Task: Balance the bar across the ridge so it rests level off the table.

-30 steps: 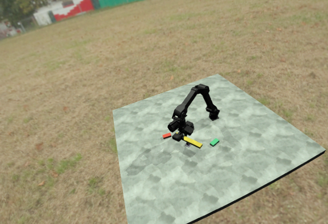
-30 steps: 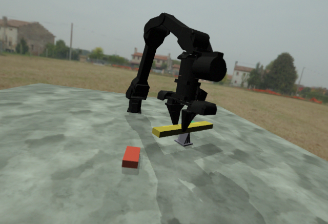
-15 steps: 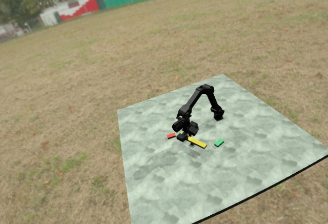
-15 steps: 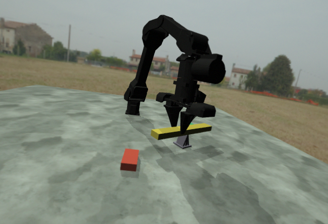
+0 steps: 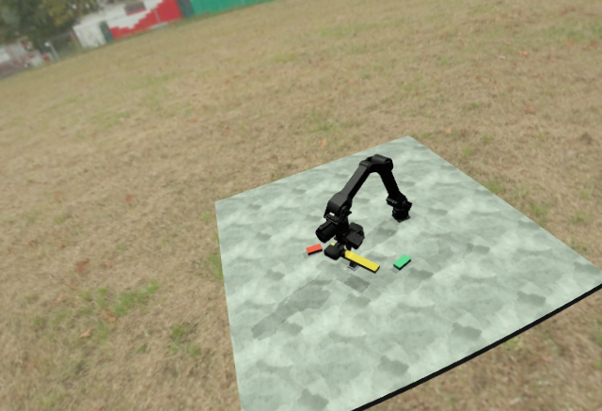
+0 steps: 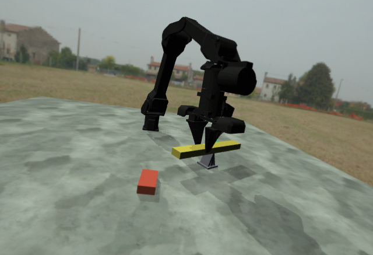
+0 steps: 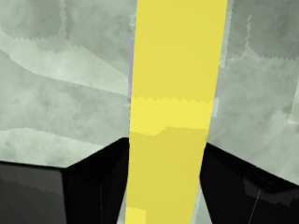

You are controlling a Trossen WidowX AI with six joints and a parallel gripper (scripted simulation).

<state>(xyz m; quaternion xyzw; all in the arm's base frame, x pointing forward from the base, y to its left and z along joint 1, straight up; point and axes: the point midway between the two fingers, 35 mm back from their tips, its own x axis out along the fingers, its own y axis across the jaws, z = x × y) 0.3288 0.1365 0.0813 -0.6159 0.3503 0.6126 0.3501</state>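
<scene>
My gripper tip is now 30 mm to the right of the bar and 10 mm past it. Also, from my gripper tip: green block: 190 mm behind, 110 mm to the left, 40 mm below; red block: 130 mm to the right, 100 mm ahead, 40 mm below.
</scene>
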